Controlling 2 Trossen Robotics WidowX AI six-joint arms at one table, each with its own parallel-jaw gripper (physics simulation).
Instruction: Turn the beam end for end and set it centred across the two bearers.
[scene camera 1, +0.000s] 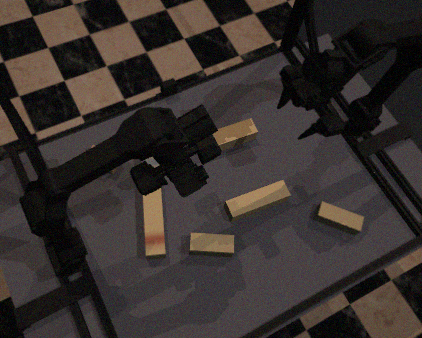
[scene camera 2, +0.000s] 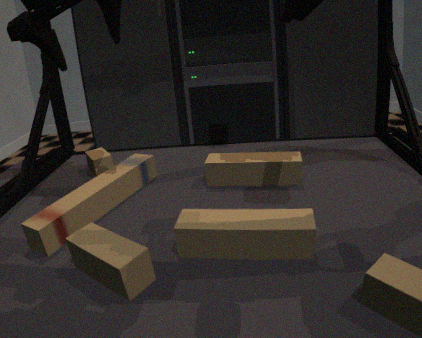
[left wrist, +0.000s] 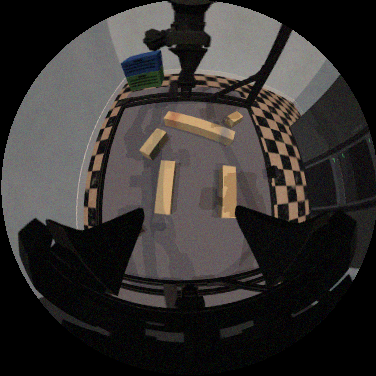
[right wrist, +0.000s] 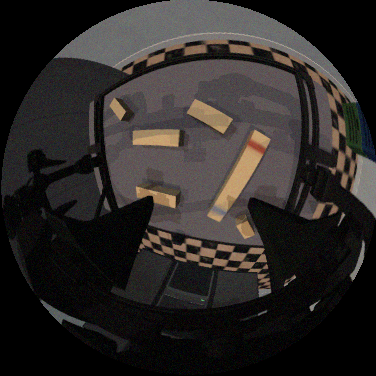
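Labels:
I can see my right gripper in the left wrist view (187, 78) and in the right wrist view (202, 201), and scene camera 1 and scene camera 2 show the gripper too. On my right gripper, (scene camera 1: 159, 179) and (scene camera 2: 45, 37) are the same spot. There is also a beam, which appears in scene camera 1 (152, 203) and in the right wrist view (255, 144), as well as in scene camera 2 and the left wrist view. For the beam, (scene camera 2: 46, 231) and (left wrist: 165, 119) are the same spot.

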